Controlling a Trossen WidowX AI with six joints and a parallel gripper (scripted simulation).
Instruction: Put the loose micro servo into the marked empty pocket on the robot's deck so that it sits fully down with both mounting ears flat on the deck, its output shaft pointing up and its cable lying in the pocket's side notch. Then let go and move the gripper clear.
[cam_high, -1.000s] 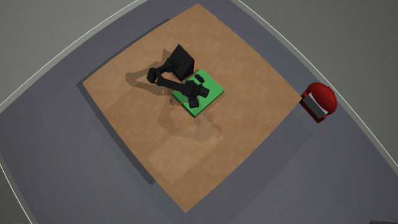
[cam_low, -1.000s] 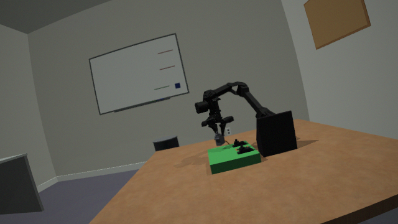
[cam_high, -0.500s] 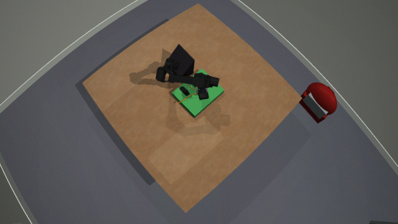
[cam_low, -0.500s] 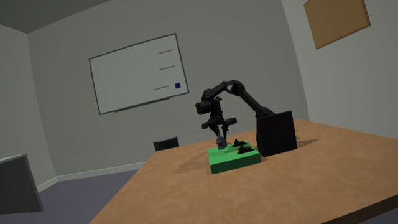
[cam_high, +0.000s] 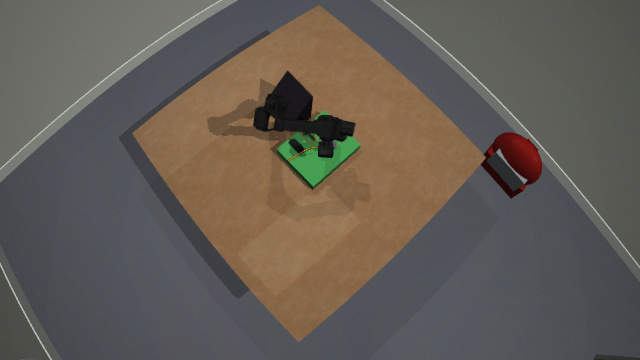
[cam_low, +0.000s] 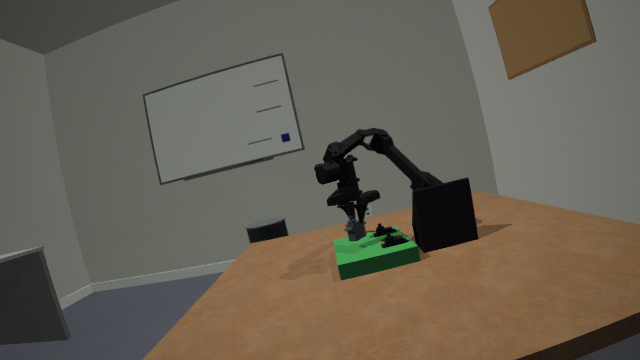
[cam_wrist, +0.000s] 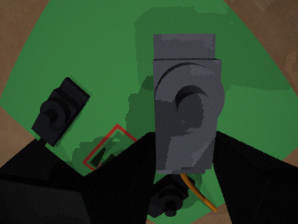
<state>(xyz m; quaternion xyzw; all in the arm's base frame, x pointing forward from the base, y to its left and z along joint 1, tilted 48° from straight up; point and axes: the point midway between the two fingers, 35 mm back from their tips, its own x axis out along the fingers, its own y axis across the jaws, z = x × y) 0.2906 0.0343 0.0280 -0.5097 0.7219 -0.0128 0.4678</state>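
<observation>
The green deck lies 10 cm below my gripper tip and 1 cm ahead of it.
</observation>
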